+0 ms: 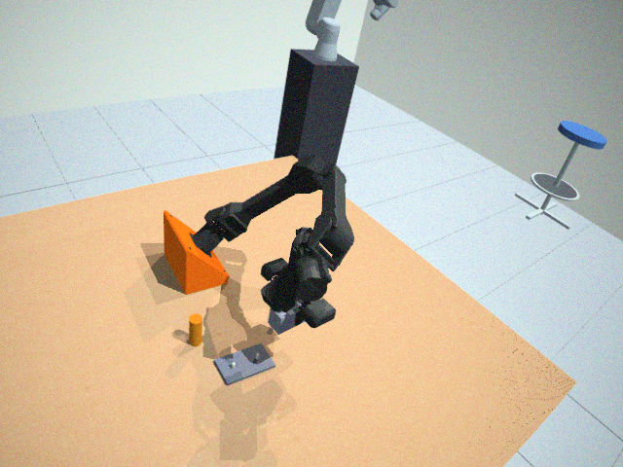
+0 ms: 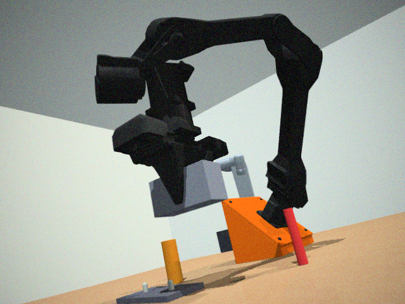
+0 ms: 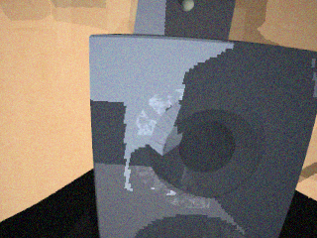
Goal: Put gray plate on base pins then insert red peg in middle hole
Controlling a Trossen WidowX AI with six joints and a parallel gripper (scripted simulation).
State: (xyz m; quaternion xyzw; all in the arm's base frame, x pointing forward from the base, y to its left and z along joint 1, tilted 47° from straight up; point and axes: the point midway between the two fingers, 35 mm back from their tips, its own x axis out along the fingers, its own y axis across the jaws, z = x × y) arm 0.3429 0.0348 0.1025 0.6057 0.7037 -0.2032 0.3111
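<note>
My gripper tip is now 110 mm above the gray base, 100 mm to the left of it and 10 mm short of it. The rest, counted from my gripper tip: short orange cylinder 180 mm to the right, 90 mm behind, 70 mm below; then gray plate 30 mm above; then red peg 130 mm behind, 70 mm below, 60 mm to the left.
</note>
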